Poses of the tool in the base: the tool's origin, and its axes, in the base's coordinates. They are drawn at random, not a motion.
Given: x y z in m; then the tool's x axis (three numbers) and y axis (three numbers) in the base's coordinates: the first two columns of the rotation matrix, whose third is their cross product.
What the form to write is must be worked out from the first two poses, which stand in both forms.
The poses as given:
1: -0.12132 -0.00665 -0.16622 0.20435 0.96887 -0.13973 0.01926 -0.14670 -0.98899
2: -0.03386 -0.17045 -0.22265 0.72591 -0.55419 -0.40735 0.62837 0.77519 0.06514
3: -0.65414 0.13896 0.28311 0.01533 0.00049 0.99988 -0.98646 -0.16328 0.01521
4: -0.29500 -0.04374 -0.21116 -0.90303 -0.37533 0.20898 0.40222 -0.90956 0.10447
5: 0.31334 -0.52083 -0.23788 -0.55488 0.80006 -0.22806 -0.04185 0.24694 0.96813
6: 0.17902 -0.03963 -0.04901 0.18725 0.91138 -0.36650 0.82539 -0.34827 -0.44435
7: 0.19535 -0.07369 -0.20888 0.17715 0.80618 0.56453 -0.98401 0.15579 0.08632
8: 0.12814 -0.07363 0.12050 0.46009 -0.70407 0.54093 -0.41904 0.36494 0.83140
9: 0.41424 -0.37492 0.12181 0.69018 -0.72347 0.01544 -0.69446 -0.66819 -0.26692
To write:
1: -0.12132 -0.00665 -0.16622; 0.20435 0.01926 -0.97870; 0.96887 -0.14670 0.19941; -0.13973 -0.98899 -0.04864
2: -0.03386 -0.17045 -0.22265; 0.72591 0.62837 0.27967; -0.55419 0.77519 -0.30325; -0.40735 0.06514 0.91095
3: -0.65414 0.13896 0.28311; 0.01533 -0.98646 0.16327; 0.00049 -0.16328 -0.98657; 0.99988 0.01521 -0.00202
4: -0.29500 -0.04374 -0.21116; -0.90303 0.40222 0.15087; -0.37533 -0.90956 0.17840; 0.20898 0.10447 0.97233
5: 0.31334 -0.52083 -0.23788; -0.55488 -0.04185 0.83088; 0.80006 0.24694 0.54674; -0.22806 0.96813 -0.10354
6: 0.17902 -0.03963 -0.04901; 0.18725 0.82539 -0.53261; 0.91138 -0.34827 -0.21930; -0.36650 -0.44435 -0.81746
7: 0.19535 -0.07369 -0.20888; 0.17715 -0.98401 -0.01836; 0.80618 0.15579 -0.57079; 0.56453 0.08632 0.82089
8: 0.12814 -0.07363 0.12050; 0.46009 -0.41904 -0.78277; -0.70407 0.36494 -0.60919; 0.54093 0.83140 -0.12713
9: 0.41424 -0.37492 0.12181; 0.69018 -0.69446 0.20343; -0.72347 -0.66819 0.17350; 0.01544 -0.26692 -0.96359
